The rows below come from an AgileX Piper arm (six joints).
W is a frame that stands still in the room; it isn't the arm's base.
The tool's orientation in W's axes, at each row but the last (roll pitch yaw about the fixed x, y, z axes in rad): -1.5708 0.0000 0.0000; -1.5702 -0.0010 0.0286; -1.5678 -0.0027 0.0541; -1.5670 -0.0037 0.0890; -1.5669 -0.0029 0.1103; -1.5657 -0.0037 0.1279; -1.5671 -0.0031 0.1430; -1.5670 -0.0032 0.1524; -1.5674 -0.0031 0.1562; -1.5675 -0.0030 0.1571; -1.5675 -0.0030 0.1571; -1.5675 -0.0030 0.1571
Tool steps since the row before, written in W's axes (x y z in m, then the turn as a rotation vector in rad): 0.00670 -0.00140 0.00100 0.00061 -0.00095 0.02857; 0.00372 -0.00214 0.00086 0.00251 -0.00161 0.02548; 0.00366 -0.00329 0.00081 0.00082 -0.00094 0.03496; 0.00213 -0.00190 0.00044 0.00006 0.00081 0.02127; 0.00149 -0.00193 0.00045 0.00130 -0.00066 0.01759; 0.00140 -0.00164 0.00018 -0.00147 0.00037 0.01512; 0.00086 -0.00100 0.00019 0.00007 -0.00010 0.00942; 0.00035 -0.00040 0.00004 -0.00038 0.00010 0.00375; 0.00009 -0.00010 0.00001 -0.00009 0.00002 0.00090; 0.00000 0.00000 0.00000 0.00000 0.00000 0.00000; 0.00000 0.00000 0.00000 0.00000 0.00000 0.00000; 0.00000 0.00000 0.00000 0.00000 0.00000 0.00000
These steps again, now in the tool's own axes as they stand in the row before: 0.00670 -0.00100 -0.00140 0.00061 -0.02857 -0.00095; 0.00366 -0.00086 -0.00224 0.00249 -0.02548 -0.00167; 0.00348 -0.00081 -0.00348 0.00086 -0.03496 -0.00088; 0.00195 -0.00044 -0.00208 0.00021 -0.02127 0.00088; 0.00127 -0.00045 -0.00208 0.00127 -0.01759 -0.00073; 0.00118 -0.00018 -0.00180 -0.00135 -0.01512 0.00063; 0.00071 -0.00019 -0.00111 0.00008 -0.00942 -0.00007; 0.00029 -0.00004 -0.00045 -0.00035 -0.00375 0.00017; 0.00007 -0.00001 -0.00011 -0.00008 -0.00090 0.00004; 0.00000 0.00000 0.00000 0.00000 0.00000 0.00000; 0.00000 0.00000 0.00000 0.00000 0.00000 0.00000; 0.00000 0.00000 0.00000 0.00000 0.00000 0.00000
